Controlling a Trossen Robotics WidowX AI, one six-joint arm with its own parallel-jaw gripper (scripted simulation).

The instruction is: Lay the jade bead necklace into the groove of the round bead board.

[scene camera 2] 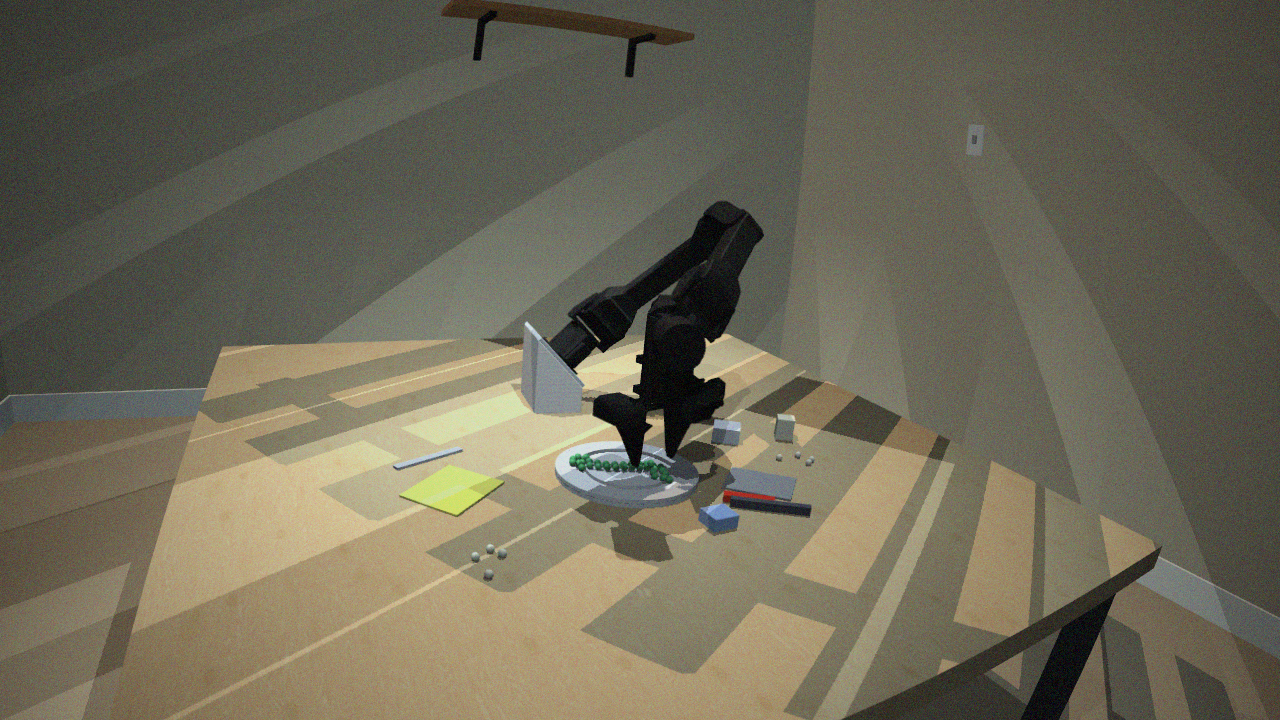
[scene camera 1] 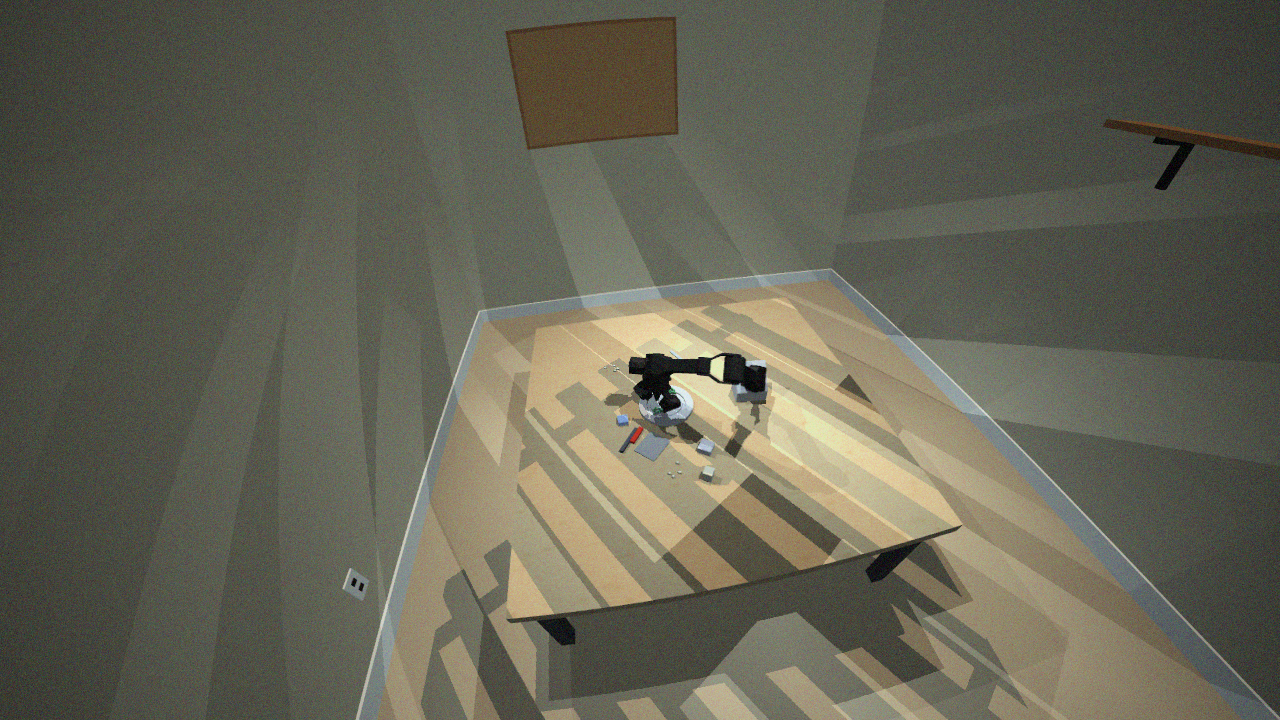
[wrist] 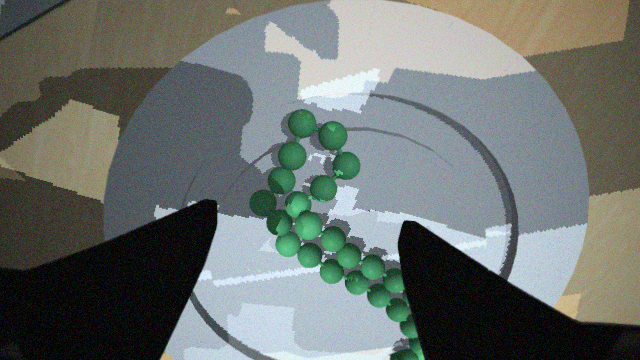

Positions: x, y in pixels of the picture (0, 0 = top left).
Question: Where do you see a grey plate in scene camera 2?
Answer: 742, 480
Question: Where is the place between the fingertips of my gripper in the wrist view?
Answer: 310, 222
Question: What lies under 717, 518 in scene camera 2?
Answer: A blue block.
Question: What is my gripper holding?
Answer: Nothing.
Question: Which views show my gripper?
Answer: Scene camera 2, scene camera 1 and the wrist view: all of them.
